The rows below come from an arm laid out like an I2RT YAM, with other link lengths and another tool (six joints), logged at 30 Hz.
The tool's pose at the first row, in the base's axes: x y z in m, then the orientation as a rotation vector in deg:
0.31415, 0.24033, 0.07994, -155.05, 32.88, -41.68
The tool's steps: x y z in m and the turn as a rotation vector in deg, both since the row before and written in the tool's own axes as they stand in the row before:
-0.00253, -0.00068, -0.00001, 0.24, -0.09, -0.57
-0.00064, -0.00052, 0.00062, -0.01, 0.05, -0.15
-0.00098, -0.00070, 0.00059, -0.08, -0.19, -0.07
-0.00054, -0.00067, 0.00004, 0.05, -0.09, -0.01
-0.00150, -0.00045, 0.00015, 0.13, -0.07, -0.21
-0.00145, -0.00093, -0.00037, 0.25, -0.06, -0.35
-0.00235, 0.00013, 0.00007, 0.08, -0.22, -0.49
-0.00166, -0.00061, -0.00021, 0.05, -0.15, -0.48
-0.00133, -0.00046, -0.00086, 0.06, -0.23, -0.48
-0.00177, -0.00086, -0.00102, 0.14, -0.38, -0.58
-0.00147, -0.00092, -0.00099, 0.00, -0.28, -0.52
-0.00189, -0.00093, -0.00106, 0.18, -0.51, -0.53
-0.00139, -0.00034, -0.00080, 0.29, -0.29, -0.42
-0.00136, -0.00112, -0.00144, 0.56, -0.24, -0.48
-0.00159, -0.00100, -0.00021, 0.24, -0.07, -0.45
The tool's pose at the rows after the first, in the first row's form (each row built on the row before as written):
0.31234, 0.24205, 0.07914, -155.12, 31.99, -41.72
0.31231, 0.24289, 0.07854, -155.19, 31.81, -41.83
0.31204, 0.24403, 0.07789, -155.34, 31.71, -41.58
0.31182, 0.24486, 0.07787, -155.32, 31.65, -41.46
0.31083, 0.24593, 0.07728, -155.31, 31.29, -41.43
0.30974, 0.24731, 0.07732, -155.25, 30.69, -41.46
0.30785, 0.24819, 0.07623, -155.45, 29.95, -41.29
0.30656, 0.24938, 0.07593, -155.65, 29.26, -41.21
0.30515, 0.25018, 0.07625, -155.86, 28.54, -41.02
0.30340, 0.25147, 0.07667, -156.07, 27.62, -40.65
0.30191, 0.25268, 0.07721, -156.35, 26.86, -40.39
0.30003, 0.25403, 0.07764, -156.52, 25.95, -39.82
0.29855, 0.25469, 0.07786, -156.49, 25.19, -39.53
0.29694, 0.25591, 0.07891, -156.21, 24.24, -39.34
0.29570, 0.25733, 0.07879, -156.18, 23.51, -39.37

